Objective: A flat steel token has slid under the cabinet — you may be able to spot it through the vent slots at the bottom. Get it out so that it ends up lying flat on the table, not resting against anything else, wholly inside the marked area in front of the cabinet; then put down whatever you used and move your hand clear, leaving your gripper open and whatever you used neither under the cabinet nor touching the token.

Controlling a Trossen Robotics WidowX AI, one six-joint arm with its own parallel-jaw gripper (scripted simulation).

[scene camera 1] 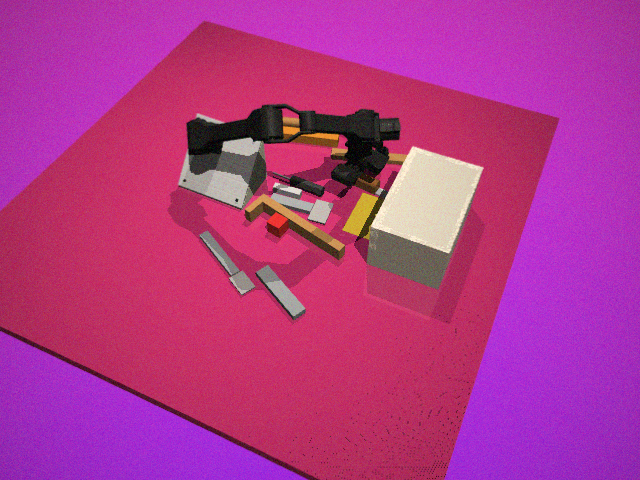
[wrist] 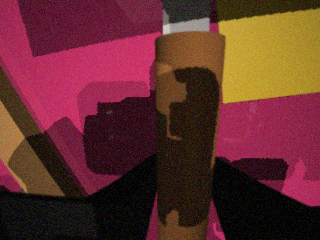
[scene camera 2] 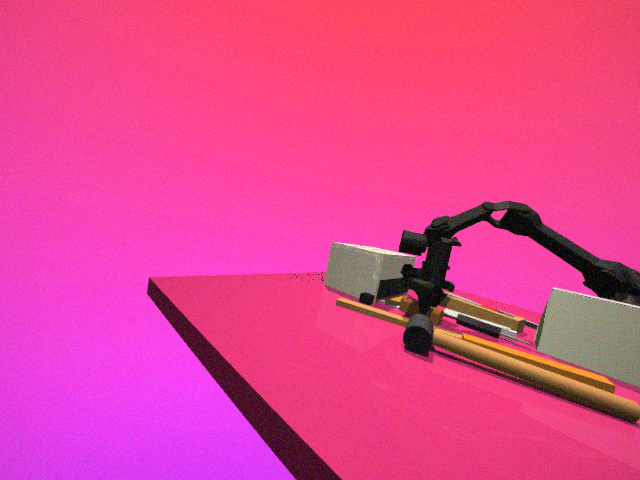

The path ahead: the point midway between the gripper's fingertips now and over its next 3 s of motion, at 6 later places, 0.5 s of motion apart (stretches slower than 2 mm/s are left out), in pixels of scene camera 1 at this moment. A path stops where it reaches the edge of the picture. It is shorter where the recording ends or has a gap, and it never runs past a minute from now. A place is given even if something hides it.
The gripper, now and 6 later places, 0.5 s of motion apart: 356,180; 352,178; 347,176; 343,174; 338,171; 332,168; 327,165
